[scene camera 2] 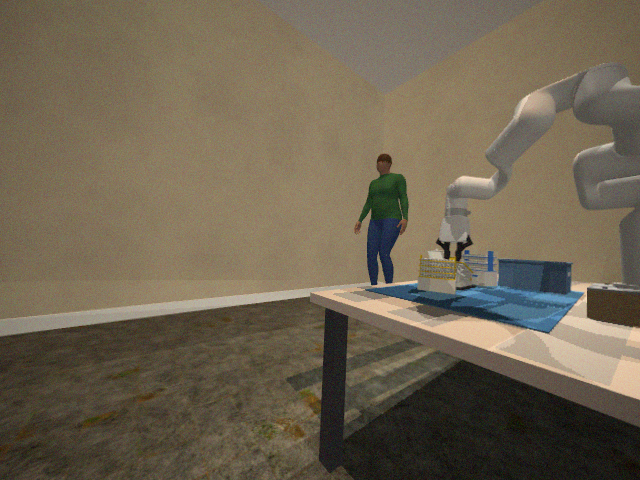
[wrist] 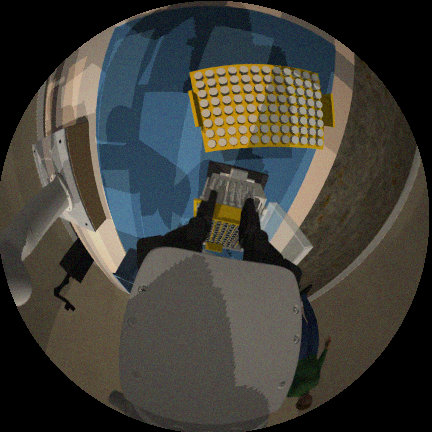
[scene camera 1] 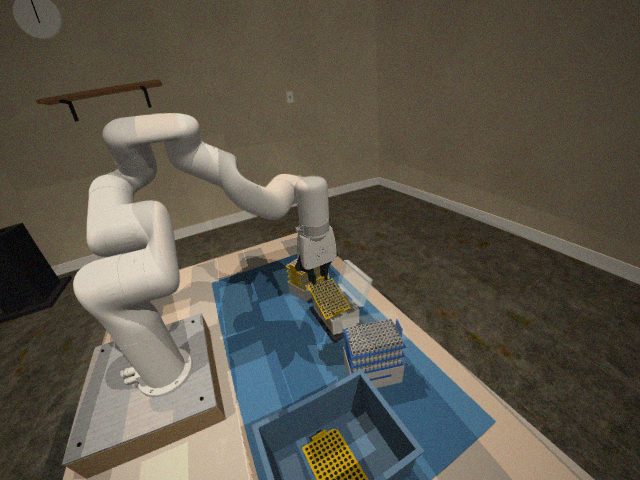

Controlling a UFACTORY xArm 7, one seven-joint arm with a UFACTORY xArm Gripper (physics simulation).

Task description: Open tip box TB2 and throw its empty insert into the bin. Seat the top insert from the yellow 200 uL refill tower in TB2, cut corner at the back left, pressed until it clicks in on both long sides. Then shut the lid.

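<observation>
My gripper (scene camera 1: 318, 277) (scene camera 2: 452, 258) (wrist: 228, 204) points down and is shut on a yellow tip insert (scene camera 1: 330, 299) (wrist: 226, 232) near its end on the yellow refill tower's side. The insert is over the open tip box TB2 (scene camera 1: 345, 322), roughly in line with it. Grey-white tips show below its yellow end in the wrist view. I cannot tell if its long sides are seated, and its cut corner is not clear. The clear lid (scene camera 1: 357, 284) (wrist: 287, 233) stands open. The yellow tower (scene camera 1: 295, 276) (scene camera 2: 436, 268) (wrist: 257, 107) stands close behind the gripper. A yellow empty insert (scene camera 1: 333, 454) lies in the bin (scene camera 1: 390, 421) (scene camera 2: 535, 273).
A blue refill tower (scene camera 1: 374, 341) (scene camera 2: 490, 262) stands between TB2 and the bin, close to both. A blue mat (scene camera 1: 258, 356) (scene camera 2: 537, 315) lies under these objects. The arm base stands on a grey plate (scene camera 1: 139, 423) to the left. A person (scene camera 2: 385, 201) stands beyond the table.
</observation>
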